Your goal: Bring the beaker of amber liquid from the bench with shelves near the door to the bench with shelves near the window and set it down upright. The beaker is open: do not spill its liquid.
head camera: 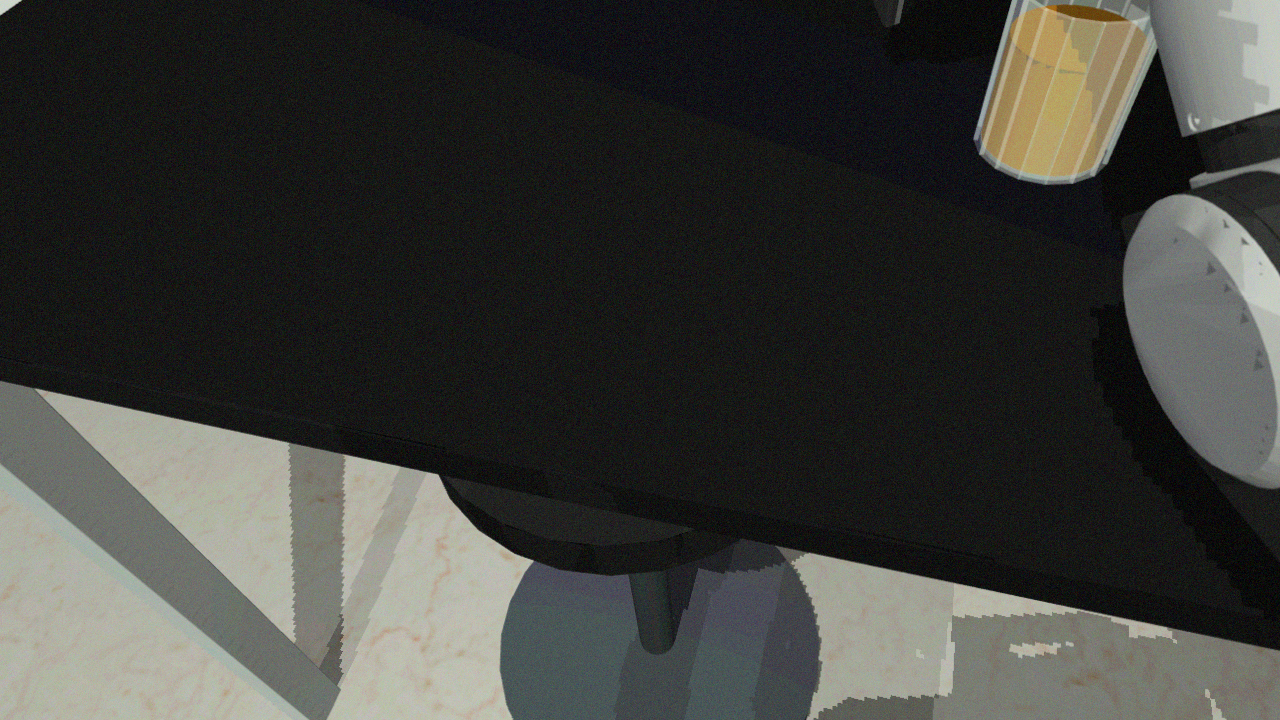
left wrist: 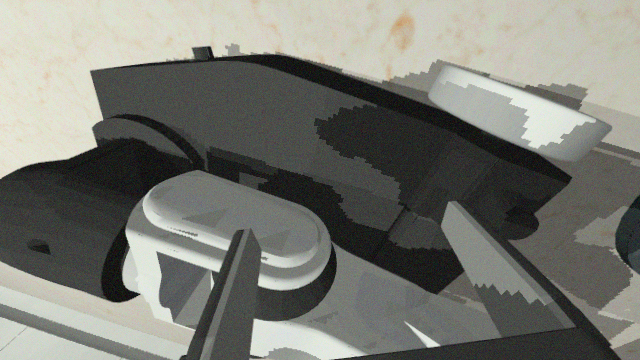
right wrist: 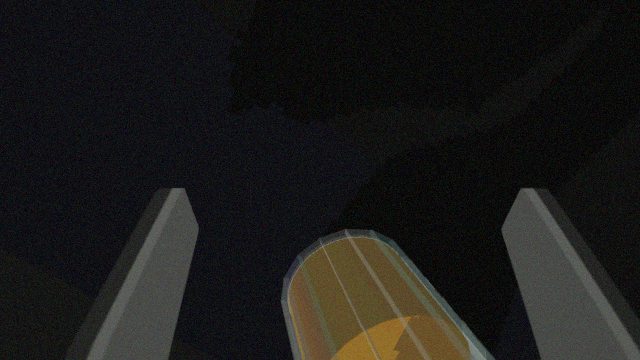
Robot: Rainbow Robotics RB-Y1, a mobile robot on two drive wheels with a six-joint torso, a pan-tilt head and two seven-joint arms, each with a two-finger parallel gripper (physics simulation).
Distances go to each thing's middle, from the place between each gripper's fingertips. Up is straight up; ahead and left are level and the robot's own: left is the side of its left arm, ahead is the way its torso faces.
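With the clear beaker of amber liquid (head camera: pixel 1062 86) in my sight, I find my left gripper 690 mm short of it, 520 mm to the left of it and 600 mm below it.
As for my right gripper, it is now 20 mm above the clear beaker of amber liquid, 70 mm past it and 20 mm to the left of it.
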